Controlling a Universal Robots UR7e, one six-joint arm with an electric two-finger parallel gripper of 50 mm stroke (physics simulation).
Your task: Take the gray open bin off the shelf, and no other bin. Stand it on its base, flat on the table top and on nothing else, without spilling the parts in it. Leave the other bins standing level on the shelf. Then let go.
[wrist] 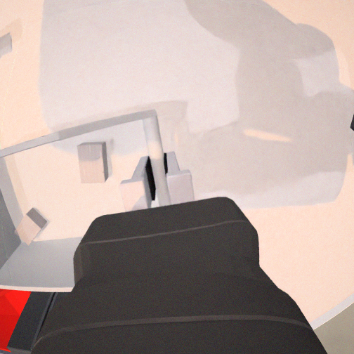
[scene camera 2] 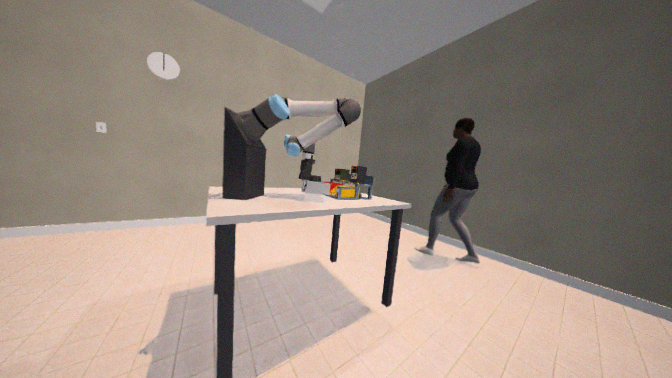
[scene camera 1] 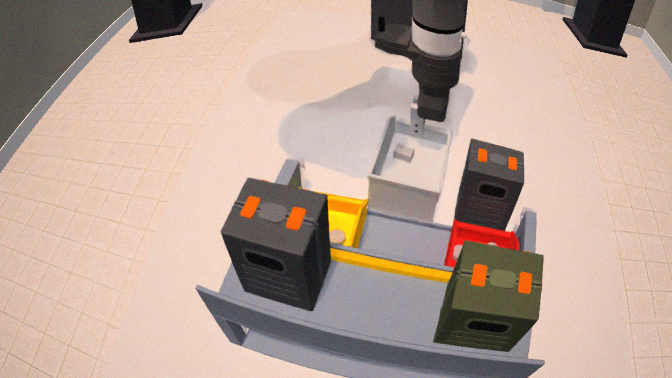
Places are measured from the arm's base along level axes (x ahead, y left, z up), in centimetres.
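Pixels of known places: gripper, fingertip midpoint: [scene camera 2: 304, 189] [scene camera 1: 417, 130]; arm's base at its link origin: [scene camera 2: 247, 128].
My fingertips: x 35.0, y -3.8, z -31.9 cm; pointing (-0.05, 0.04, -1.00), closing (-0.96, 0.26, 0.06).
Ahead of a thing's pixels: the offset from my fingertips to its top centre. "*": to the spot under its first point. Level surfaces: height alone.
The gray open bin @(dz +5.4, dx +8.1, dy -1.3 cm) [scene camera 1: 404, 197] [scene camera 2: 317, 188] [wrist: 40, 267] hangs off the shelf, roughly level, on the arm's side of it. In scene camera 2 it appears a little above the table top @(dz -3.9 cm) [scene camera 2: 250, 207], with a shadow below. My gripper [scene camera 1: 418, 131] [scene camera 2: 304, 186] [wrist: 159, 167] is shut on its end wall nearest the arm, one finger inside and one outside. Two small blocks, an upright one @(dz -0.3, dx +4.6, dy -2.5 cm) [scene camera 1: 404, 153] [wrist: 92, 162] and a tilted one [wrist: 31, 227], lie inside the bin. The yellow bin @(dz +4.2, dx +22.9, dy -14.8 cm) [scene camera 1: 350, 205] [scene camera 2: 347, 192] and the red bin @(dz +4.2, dx +28.2, dy +7.4 cm) [scene camera 1: 482, 231] [wrist: 12, 315] sit on the shelf @(* dz +6.3, dx +35.5, dy -6.0 cm) [scene camera 1: 385, 305].
A black case @(* dz +12.4, dx +36.2, dy -16.1 cm) [scene camera 1: 287, 282] and a green case @(dz +15.8, dx +37.9, dy +5.2 cm) [scene camera 1: 495, 295] stand on the shelf's upper board. Another black case @(dz +9.3, dx +14.9, dy +10.1 cm) [scene camera 1: 487, 207] stands close to the gray bin's right, beyond the red bin. The shelf has raised end posts. A person [scene camera 2: 462, 160] stands beyond the table.
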